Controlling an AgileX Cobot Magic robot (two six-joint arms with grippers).
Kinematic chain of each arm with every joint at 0, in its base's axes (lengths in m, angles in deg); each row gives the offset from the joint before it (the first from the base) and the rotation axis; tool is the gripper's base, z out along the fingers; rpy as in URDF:
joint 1: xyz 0 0 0.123 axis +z
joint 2: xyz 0 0 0 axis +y
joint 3: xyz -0.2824 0 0.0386 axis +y
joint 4: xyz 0.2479 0 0.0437 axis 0.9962 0 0.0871
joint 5: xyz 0 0 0 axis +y
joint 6: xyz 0.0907 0 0.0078 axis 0.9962 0 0.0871
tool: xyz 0 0 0 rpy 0 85 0
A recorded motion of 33 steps. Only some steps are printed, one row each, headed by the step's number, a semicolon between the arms.
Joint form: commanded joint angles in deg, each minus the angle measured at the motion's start. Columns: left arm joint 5, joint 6, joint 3, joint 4, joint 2, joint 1; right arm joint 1, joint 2, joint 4, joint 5, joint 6, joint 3.
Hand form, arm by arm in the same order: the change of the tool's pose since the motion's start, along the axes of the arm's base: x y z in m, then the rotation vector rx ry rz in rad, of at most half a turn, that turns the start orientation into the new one. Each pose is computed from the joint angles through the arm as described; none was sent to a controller.
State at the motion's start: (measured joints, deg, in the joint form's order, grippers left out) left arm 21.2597 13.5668 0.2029 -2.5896 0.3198 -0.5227; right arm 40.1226 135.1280 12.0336 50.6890 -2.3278 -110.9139
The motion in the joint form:
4: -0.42 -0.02 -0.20 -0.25 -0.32 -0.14; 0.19 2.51 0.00 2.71 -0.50 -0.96
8: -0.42 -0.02 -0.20 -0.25 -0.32 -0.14; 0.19 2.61 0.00 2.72 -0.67 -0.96
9: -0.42 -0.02 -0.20 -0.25 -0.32 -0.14; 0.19 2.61 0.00 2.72 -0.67 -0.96
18: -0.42 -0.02 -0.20 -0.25 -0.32 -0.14; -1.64 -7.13 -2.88 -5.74 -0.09 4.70
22: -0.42 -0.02 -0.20 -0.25 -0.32 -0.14; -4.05 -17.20 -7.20 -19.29 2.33 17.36
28: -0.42 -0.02 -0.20 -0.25 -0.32 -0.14; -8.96 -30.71 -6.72 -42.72 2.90 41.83
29: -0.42 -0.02 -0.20 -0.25 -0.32 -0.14; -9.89 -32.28 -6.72 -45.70 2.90 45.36
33: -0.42 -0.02 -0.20 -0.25 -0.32 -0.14; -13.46 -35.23 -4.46 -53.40 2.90 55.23
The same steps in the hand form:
4: -0.0002 -0.0002 0.0021 -0.0049 -0.0163 -0.0024; -0.0021 0.0011 -0.0187 -0.0459 0.0553 0.0207
8: -0.0002 -0.0002 0.0021 -0.0049 -0.0163 -0.0024; -0.0021 0.0011 -0.0196 -0.0475 0.0558 0.0236
9: -0.0002 -0.0002 0.0021 -0.0049 -0.0163 -0.0024; -0.0021 0.0011 -0.0196 -0.0475 0.0558 0.0236
18: -0.0002 -0.0002 0.0021 -0.0049 -0.0163 -0.0024; 0.0051 -0.0200 0.0419 0.0475 -0.1435 -0.0292
22: -0.0002 -0.0002 0.0021 -0.0049 -0.0163 -0.0024; 0.0005 -0.0568 0.0725 0.1121 -0.3270 -0.1107
28: -0.0002 -0.0002 0.0021 -0.0049 -0.0163 -0.0024; -0.0279 -0.1240 0.0737 0.2198 -0.5077 -0.2483
29: -0.0002 -0.0002 0.0021 -0.0049 -0.0163 -0.0024; -0.0330 -0.1351 0.0701 0.2236 -0.5256 -0.2683
33: -0.0002 -0.0002 0.0021 -0.0049 -0.0163 -0.0024; -0.0463 -0.1709 0.0497 0.2240 -0.5341 -0.3702

